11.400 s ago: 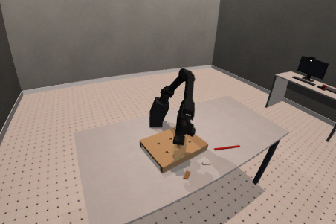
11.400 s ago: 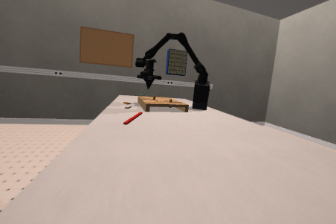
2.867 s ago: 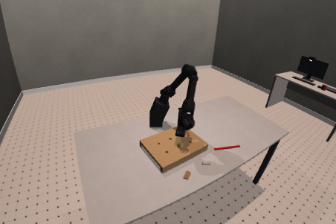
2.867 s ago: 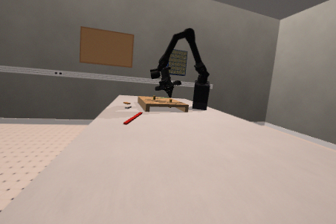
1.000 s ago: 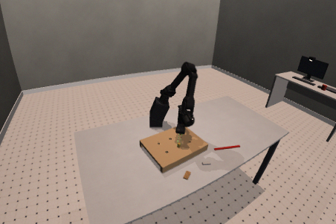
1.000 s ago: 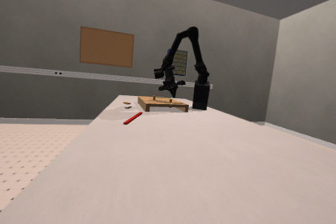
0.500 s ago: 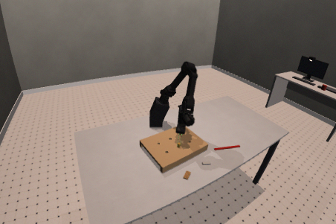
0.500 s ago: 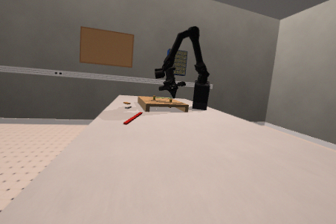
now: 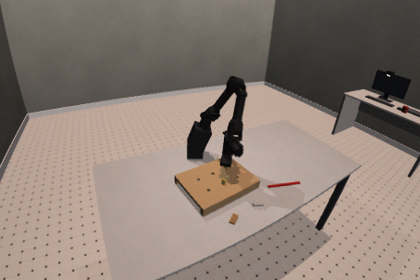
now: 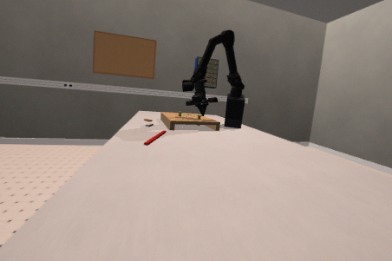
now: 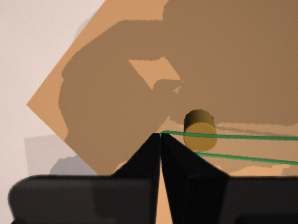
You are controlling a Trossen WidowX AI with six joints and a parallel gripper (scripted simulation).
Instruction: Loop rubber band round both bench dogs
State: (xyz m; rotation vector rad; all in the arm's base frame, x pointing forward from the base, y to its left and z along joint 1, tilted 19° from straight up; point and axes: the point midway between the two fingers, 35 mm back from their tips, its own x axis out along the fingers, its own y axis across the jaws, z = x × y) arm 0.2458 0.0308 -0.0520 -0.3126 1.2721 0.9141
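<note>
Now: hand 10 cm to the left of the wooden board, 7 cm above it and 6 cm short of it. Round my hand: domino tile 30 cm ahead, 18 cm to the right, 10 cm below; red stick 28 cm ahead, 23 cm to the left, 10 cm below; small white piece 30 cm ahead, 10 cm below, 1 cm to the right.
</note>
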